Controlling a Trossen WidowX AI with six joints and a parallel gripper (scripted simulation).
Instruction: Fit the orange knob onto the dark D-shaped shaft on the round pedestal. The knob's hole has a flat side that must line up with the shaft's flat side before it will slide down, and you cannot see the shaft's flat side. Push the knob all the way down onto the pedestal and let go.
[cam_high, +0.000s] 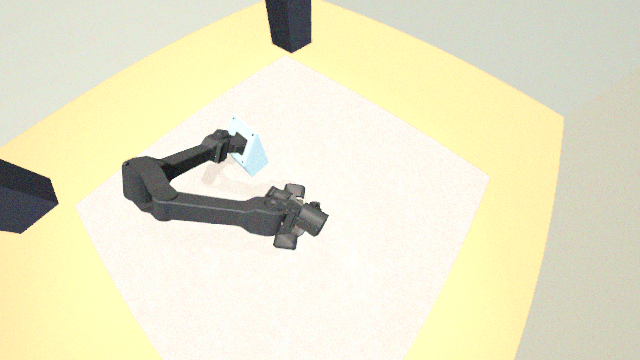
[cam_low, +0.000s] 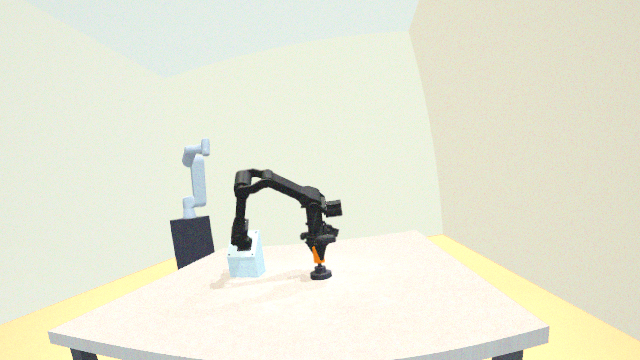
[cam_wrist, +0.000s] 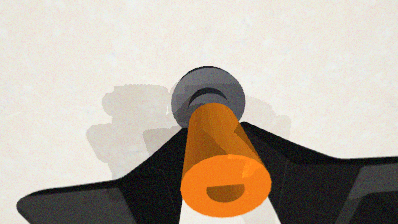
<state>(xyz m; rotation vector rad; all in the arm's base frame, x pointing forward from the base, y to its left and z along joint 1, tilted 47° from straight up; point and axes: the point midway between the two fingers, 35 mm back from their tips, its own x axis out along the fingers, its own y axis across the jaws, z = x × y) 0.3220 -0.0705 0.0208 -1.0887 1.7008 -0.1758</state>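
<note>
My gripper tip is 20 mm below the orange knob. The rest, counted from my gripper tip: pedestal with shaft: 40 mm below.
</note>
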